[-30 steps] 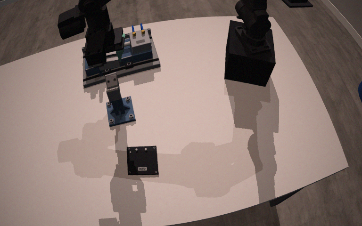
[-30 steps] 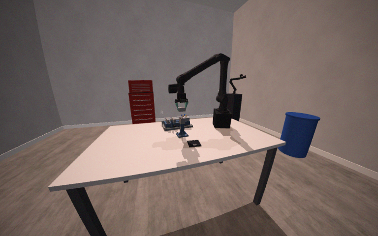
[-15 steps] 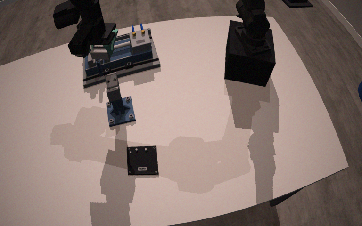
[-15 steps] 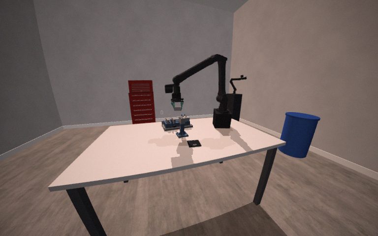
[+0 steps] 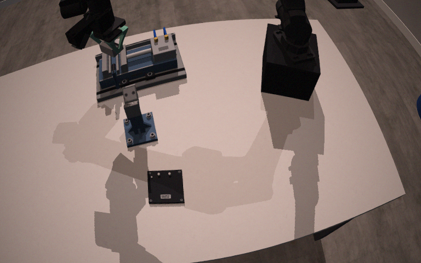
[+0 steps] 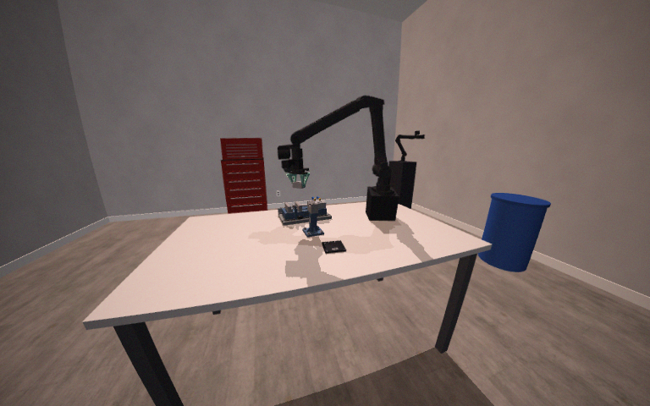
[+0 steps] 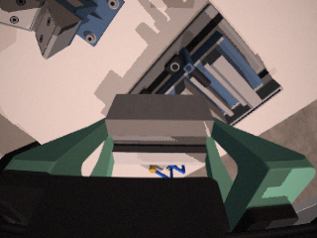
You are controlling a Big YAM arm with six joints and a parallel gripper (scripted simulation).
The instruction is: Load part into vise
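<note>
Now: hand 15 cm above the moving jaw, 10 cm to the left of it and 2 cm past it. Also, from my hand: fixed jaw (15 cm below, 10 cm to the right, 4 cm ahead); dark short rod (14 cm below, 5 cm to the right, 1 cm ahead); part (1 cm above).
</note>
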